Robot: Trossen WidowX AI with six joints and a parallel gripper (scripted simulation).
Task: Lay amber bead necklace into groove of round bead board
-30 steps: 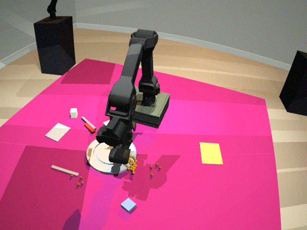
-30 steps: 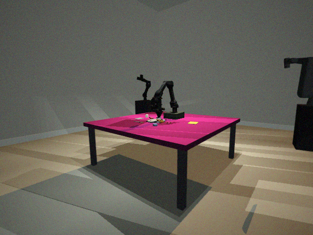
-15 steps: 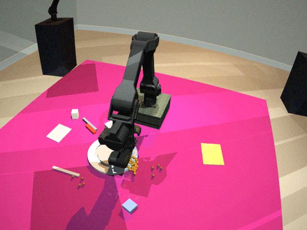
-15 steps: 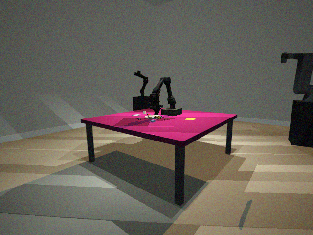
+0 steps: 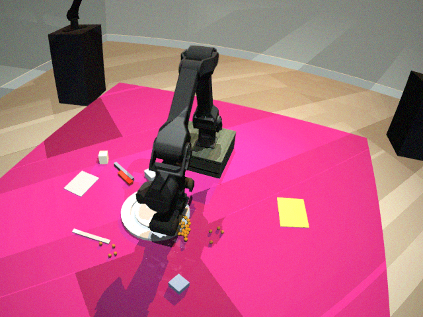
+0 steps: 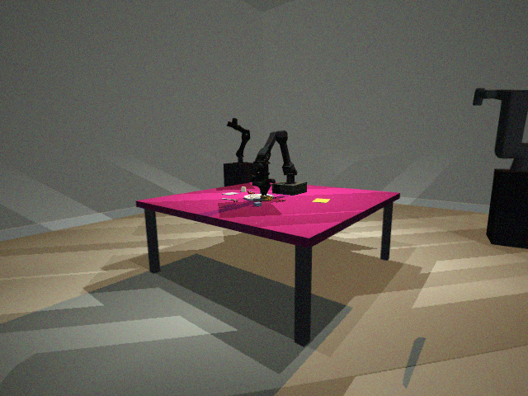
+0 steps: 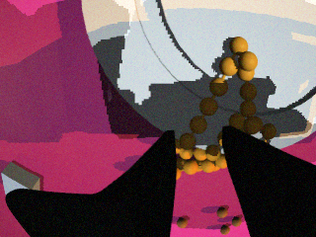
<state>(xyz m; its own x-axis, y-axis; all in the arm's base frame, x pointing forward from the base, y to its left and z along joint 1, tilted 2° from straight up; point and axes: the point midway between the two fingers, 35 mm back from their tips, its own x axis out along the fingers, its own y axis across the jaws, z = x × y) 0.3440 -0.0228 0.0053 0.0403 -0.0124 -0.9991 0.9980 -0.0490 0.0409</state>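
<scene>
The round bead board lies 50 mm behind my gripper tip, 70 mm to the right of it and 20 mm below it. Round my gripper tip: white block (200 mm behind, 120 mm to the right, 20 mm below); blue block (170 mm ahead, 50 mm to the left, 20 mm below); white strip (90 mm ahead, 220 mm to the right, 30 mm below).
</scene>
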